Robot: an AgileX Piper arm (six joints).
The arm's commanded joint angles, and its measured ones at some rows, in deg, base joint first. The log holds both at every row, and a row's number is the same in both.
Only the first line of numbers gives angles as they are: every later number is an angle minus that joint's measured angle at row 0.
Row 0, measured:
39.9 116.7 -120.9 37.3 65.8 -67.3
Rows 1 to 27, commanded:
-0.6 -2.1 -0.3 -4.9 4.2 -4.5
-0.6 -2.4 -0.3 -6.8 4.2 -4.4
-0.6 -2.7 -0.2 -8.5 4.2 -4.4
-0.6 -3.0 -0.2 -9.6 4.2 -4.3
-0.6 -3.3 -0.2 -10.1 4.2 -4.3
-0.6 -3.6 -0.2 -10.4 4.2 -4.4
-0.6 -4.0 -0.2 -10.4 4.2 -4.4
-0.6 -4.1 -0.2 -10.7 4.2 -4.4
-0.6 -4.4 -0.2 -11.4 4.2 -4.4
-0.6 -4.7 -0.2 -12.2 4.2 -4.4
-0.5 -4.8 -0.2 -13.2 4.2 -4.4
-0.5 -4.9 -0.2 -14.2 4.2 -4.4
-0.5 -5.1 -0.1 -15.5 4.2 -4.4
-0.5 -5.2 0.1 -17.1 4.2 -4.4
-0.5 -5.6 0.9 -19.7 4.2 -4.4
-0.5 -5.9 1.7 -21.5 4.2 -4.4
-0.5 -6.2 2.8 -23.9 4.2 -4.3
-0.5 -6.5 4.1 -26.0 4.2 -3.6
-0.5 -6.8 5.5 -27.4 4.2 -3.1
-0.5 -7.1 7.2 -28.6 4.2 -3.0
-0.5 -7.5 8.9 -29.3 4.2 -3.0
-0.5 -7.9 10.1 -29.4 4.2 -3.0
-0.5 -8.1 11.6 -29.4 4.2 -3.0
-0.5 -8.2 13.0 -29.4 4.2 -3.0
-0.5 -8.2 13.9 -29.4 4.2 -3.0
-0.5 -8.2 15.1 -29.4 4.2 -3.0
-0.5 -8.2 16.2 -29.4 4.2 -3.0
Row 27, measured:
0.0 -7.3 12.2 -29.1 4.0 -3.3
